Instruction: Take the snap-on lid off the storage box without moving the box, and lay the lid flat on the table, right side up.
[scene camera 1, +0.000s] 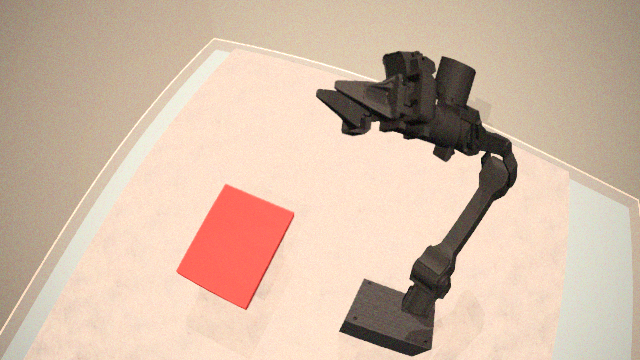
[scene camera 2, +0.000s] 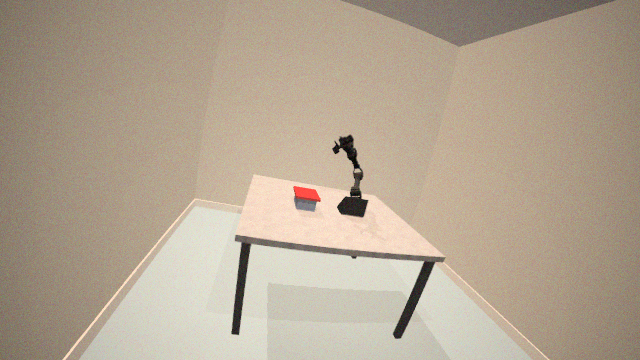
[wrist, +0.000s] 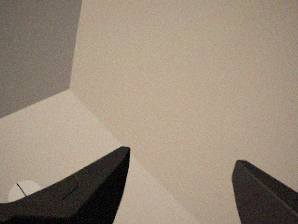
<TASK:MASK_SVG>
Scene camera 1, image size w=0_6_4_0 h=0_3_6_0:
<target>my gripper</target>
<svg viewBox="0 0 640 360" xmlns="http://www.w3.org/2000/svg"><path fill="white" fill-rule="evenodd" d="M435 62L423 56L423 53L419 51L386 53L382 59L386 71L386 79L382 82L337 79L334 82L335 90L317 89L316 98L343 120L341 132L344 135L352 137L364 135L371 130L371 122L379 121L378 131L382 133L397 132L403 134L403 139L420 139L425 141L432 136L438 124L438 111L436 108L437 83L432 76L436 72Z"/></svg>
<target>red lid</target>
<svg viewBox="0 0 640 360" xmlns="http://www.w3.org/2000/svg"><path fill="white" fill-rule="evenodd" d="M225 184L176 272L218 297L247 310L264 278L264 274L270 266L270 262L289 229L294 213Z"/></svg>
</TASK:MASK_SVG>
